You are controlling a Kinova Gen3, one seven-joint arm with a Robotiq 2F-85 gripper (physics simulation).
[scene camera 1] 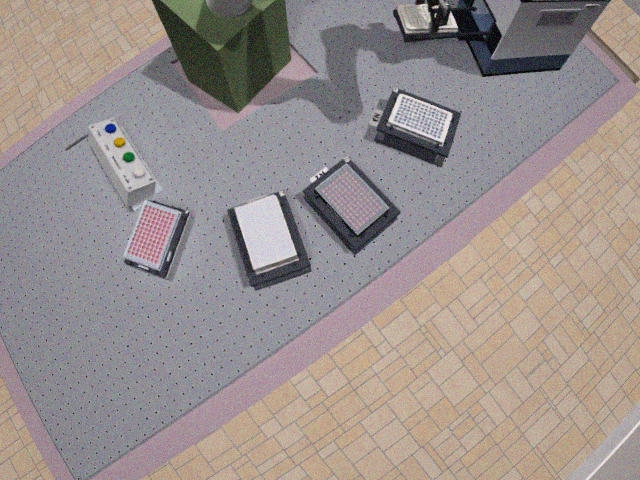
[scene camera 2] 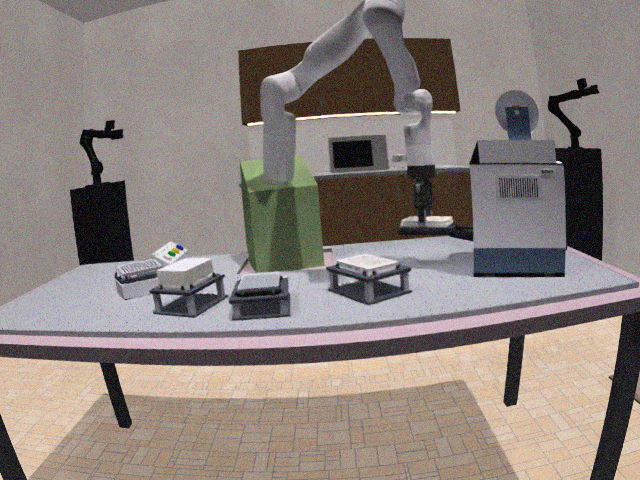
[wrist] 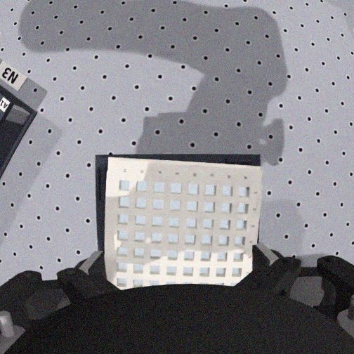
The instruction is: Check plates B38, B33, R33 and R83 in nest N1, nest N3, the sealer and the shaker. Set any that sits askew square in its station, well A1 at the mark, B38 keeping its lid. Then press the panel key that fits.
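My gripper [scene camera 1: 440, 21] [scene camera 2: 422, 215] [wrist: 178, 264] is shut on a cream plate [scene camera 1: 413, 19] [scene camera 2: 442, 221] [wrist: 182, 212] with pale blue wells, at the sealer's dark carriage [scene camera 1: 431, 36] [scene camera 2: 410, 230] [wrist: 101, 200]. In the wrist view the plate is slightly turned against the carriage, with A1 at top right; its contact with the carriage is hidden. A blue-welled plate [scene camera 1: 421, 118] sits on nest N3 [scene camera 1: 385, 136] [scene camera 2: 368, 275]. A red-welled plate [scene camera 1: 354, 198] sits on the middle stand, a white-lidded plate [scene camera 1: 266, 232] [scene camera 2: 186, 273] left of it. Another red-welled plate [scene camera 1: 154, 233] [scene camera 2: 136, 269] sits by the panel.
The sealer body [scene camera 1: 547, 41] [scene camera 2: 516, 217] stands beside the carriage. The panel [scene camera 1: 122, 165] [scene camera 2: 168, 252] carries blue, yellow, green and white keys. The green pedestal [scene camera 1: 237, 62] [scene camera 2: 281, 222] bears the arm. Part of nest N3 [wrist: 17, 117] shows at left in the wrist view.
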